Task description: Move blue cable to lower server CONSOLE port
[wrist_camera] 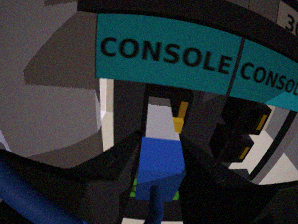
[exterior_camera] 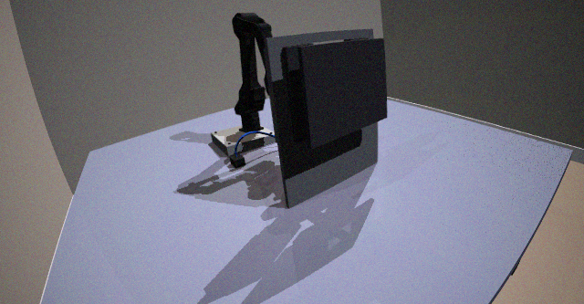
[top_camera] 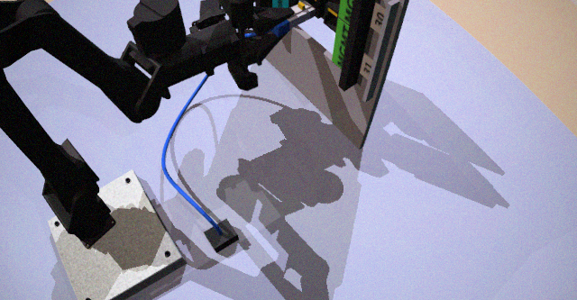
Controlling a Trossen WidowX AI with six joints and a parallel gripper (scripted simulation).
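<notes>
My gripper tip is right at the blue plug. Also, from my gripper tip: black anchor block 270 mm behind, 170 mm below, 110 mm to the right.
</notes>
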